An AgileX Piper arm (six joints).
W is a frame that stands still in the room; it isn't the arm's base.
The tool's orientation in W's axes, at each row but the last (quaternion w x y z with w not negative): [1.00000, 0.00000, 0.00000, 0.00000]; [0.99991, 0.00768, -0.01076, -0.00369]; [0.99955, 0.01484, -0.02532, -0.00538]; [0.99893, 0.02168, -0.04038, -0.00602]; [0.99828, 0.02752, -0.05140, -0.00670]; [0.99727, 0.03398, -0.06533, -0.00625]
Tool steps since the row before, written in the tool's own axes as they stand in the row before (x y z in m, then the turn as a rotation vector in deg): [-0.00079, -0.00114, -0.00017, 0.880, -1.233, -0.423]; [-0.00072, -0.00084, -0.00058, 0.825, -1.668, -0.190]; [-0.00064, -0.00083, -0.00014, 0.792, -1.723, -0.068]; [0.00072, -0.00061, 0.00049, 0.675, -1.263, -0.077]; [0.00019, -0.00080, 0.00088, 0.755, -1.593, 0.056]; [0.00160, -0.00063, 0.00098, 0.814, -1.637, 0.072]
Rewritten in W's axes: [-0.00079, -0.00114, -0.00017, 0.880, -1.233, -0.423]; [-0.00071, -0.00083, -0.00061, 0.817, -1.671, -0.198]; [-0.00064, -0.00082, -0.00020, 0.777, -1.729, -0.080]; [0.00067, -0.00064, 0.00052, 0.666, -1.268, -0.078]; [0.00009, -0.00085, 0.00085, 0.728, -1.606, 0.044]; [0.00145, -0.00072, 0.00113, 0.784, -1.652, 0.065]
